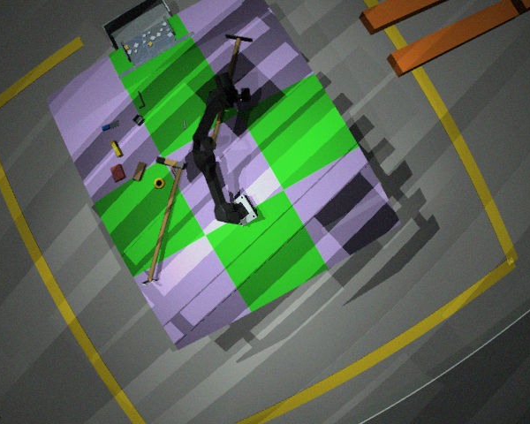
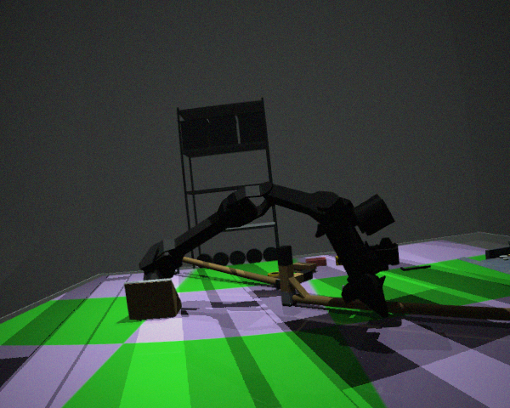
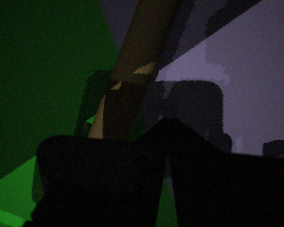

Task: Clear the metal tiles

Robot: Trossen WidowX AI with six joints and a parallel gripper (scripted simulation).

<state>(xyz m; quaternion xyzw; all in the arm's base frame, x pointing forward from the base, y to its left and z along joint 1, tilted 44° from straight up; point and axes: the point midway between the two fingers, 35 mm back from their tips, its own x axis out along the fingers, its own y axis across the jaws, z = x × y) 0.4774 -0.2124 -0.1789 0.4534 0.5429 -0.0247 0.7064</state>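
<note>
Now: gripper tip 30 mm short of the long scraper, 10 mm to the right of it and 50 mm below it. Also, from my gripper tip: wooden block: 40 mm behind, 580 mm to the left; then yellow ring: 140 mm behind, 530 mm to the left; then hex key: 260 mm ahead, 380 mm to the left, 10 mm below.
</note>
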